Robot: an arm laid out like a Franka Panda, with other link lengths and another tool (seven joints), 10 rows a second.
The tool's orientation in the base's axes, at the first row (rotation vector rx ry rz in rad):
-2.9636 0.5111 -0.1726
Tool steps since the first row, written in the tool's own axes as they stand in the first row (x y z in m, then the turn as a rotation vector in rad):
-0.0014 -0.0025 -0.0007 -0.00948 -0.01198 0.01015
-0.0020 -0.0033 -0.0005 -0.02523 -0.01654 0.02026
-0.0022 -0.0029 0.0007 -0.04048 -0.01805 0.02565
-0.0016 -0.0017 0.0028 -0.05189 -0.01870 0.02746
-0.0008 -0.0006 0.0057 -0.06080 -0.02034 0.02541
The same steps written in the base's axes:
-0.0006 0.0027 0.0009 -0.00362 0.01551 -0.00910
-0.0009 0.0037 0.0008 -0.01552 0.02621 -0.01982
-0.0010 0.0035 -0.0005 -0.02859 0.03338 -0.02629
-0.0006 0.0024 -0.0027 -0.03881 0.03806 -0.02901
0.0002 0.0014 -0.0056 -0.04690 0.04240 -0.02755

